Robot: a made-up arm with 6 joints. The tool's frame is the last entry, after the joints.
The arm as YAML. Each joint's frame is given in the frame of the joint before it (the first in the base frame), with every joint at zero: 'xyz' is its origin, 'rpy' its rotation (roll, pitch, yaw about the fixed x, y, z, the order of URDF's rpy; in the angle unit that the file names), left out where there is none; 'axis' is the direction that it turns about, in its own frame. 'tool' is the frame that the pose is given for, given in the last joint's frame.
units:
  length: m
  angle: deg
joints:
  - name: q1
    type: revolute
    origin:
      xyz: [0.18, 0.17, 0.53]
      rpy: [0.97, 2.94, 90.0]
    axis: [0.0, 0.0, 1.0]
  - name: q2
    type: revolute
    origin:
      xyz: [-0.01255, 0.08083, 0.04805]
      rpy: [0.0, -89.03, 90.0]
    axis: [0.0, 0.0, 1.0]
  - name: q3
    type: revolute
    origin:
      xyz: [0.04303, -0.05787, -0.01]
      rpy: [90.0, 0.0, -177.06]
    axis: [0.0, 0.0, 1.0]
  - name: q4
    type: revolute
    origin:
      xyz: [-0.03, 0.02, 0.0]
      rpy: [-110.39, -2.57, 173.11]
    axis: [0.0, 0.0, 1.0]
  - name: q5
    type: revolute
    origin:
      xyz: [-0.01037, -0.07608, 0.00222]
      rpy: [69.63, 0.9, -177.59]
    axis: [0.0, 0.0, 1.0]
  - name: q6
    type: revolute
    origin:
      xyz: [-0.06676, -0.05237, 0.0]
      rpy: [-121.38, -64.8, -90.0]
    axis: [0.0, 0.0, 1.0]
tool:
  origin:
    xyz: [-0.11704, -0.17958, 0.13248]
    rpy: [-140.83, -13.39, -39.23]
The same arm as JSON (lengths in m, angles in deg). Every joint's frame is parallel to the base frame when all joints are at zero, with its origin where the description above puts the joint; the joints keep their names.
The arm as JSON. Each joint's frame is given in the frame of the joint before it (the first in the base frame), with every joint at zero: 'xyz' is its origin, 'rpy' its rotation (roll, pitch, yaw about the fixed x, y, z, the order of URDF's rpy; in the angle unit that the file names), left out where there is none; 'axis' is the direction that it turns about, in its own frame. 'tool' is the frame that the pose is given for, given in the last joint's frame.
{"units": {"length": "m", "angle": "deg"}, "joints": [{"name": "q1", "type": "revolute", "origin": {"xyz": [0.18, 0.17, 0.53]}, "axis": [0.016901, 0.051302, 0.99854]}, {"name": "q2", "type": "revolute", "origin": {"xyz": [-0.08, -0.01, 0.05]}, "axis": [1.0, 0.0, 0.0]}, {"name": "q3", "type": "revolute", "origin": {"xyz": [-0.01, 0.06, 0.04]}, "axis": [0.0, -1.0, 0.0]}, {"name": "q4", "type": "revolute", "origin": {"xyz": [0.02, 0.0, 0.03]}, "axis": [-0.928681, 0.348093, 0.127997]}, {"name": "q5", "type": "revolute", "origin": {"xyz": [-0.03, -0.07, -0.01]}, "axis": [0.0, 1.0, 0.0]}, {"name": "q6", "type": "revolute", "origin": {"xyz": [0.06, 0.0, 0.06]}, "axis": [0.36538, -0.221788, -0.904051]}], "tool": {"origin": {"xyz": [-0.15, -0.07, -0.19], "rpy": [19.03, 30.59, 97.15]}}}
